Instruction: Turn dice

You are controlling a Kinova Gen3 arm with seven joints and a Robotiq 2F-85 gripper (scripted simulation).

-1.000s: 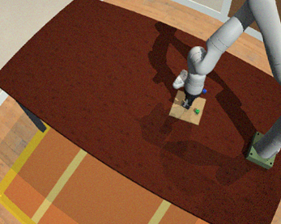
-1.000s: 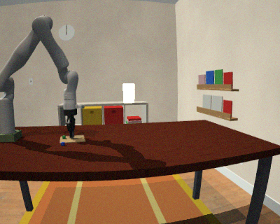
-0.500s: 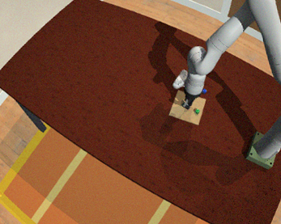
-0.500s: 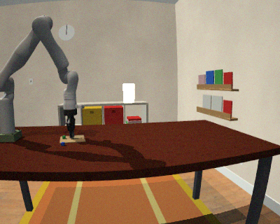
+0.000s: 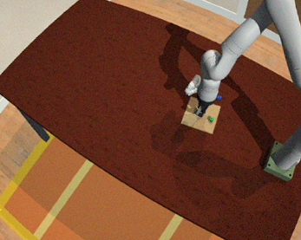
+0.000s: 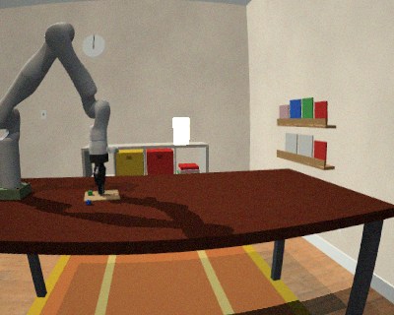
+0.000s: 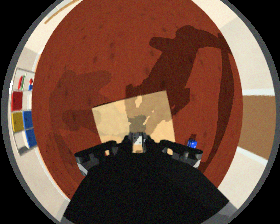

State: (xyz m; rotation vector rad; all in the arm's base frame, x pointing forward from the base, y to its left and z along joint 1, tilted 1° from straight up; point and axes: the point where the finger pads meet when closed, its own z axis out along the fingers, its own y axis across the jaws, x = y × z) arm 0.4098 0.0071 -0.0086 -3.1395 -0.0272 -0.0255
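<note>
Right now the white die is 10 mm below my hand. Round my hand: green die: 50 mm behind, 20 mm below; then tan mat: 30 mm below; then blue die: 120 mm to the right, 20 mm below, 20 mm behind.
</note>
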